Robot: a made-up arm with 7 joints.
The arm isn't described. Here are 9 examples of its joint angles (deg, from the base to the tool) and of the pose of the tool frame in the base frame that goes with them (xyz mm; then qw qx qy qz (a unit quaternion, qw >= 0)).
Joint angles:
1: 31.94 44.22 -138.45 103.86 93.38 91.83 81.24
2: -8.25 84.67 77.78 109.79 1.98 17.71 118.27
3: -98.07 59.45 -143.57 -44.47 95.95 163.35 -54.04
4: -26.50 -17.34 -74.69 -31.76 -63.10 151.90 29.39
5: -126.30 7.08 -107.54 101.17 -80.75 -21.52 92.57
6: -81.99 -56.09 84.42 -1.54 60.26 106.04 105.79
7: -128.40 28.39 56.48 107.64 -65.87 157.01 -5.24
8: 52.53 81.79 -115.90 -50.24 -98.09 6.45 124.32
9: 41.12 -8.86 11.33 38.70 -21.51 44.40 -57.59
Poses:
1: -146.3 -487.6 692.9 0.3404 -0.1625 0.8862 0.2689
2: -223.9 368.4 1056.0 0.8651 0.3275 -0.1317 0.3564
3: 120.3 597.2 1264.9 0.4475 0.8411 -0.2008 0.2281
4: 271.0 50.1 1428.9 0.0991 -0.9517 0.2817 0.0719
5: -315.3 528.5 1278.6 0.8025 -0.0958 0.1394 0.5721
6: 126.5 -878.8 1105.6 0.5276 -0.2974 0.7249 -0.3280
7: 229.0 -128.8 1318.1 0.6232 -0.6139 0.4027 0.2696
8: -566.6 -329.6 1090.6 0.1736 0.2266 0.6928 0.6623
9: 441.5 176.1 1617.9 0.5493 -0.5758 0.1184 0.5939
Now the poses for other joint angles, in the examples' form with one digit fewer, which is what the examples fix.
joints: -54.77 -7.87 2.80 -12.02 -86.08 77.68 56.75
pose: -19 21 1670 0.697 -0.603 -0.313 -0.228
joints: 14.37 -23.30 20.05 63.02 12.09 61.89 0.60
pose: 764 89 1281 0.649 0.208 0.166 0.712
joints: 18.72 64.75 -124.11 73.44 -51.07 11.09 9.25
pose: -558 -713 801 0.562 0.772 0.067 -0.289
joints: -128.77 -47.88 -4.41 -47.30 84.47 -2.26 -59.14
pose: -365 -367 1524 0.862 -0.264 0.422 0.094
